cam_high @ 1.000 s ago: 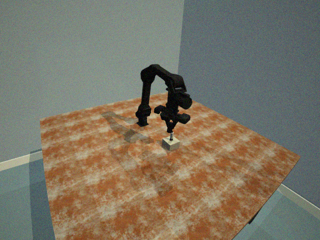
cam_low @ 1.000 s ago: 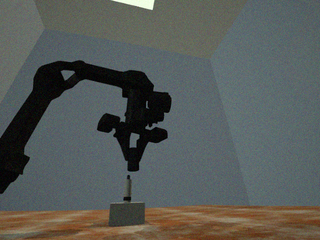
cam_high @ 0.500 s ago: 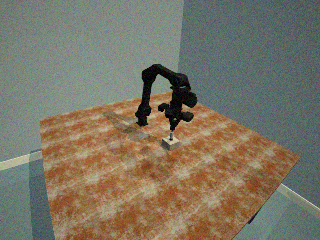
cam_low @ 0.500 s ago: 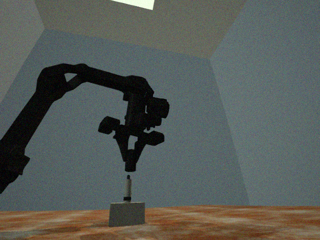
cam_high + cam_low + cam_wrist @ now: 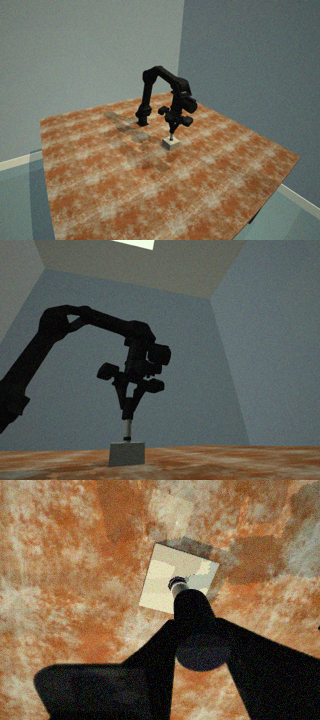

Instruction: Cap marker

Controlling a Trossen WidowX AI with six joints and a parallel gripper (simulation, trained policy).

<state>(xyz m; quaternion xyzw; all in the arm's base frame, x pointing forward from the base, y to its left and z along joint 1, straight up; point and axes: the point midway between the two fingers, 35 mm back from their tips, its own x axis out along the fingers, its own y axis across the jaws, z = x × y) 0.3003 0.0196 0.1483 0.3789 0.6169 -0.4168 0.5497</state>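
Right now my gripper tip is 9 cm above the pale holder block. Also, from my gripper tip: black marker cap right at my gripper tip.
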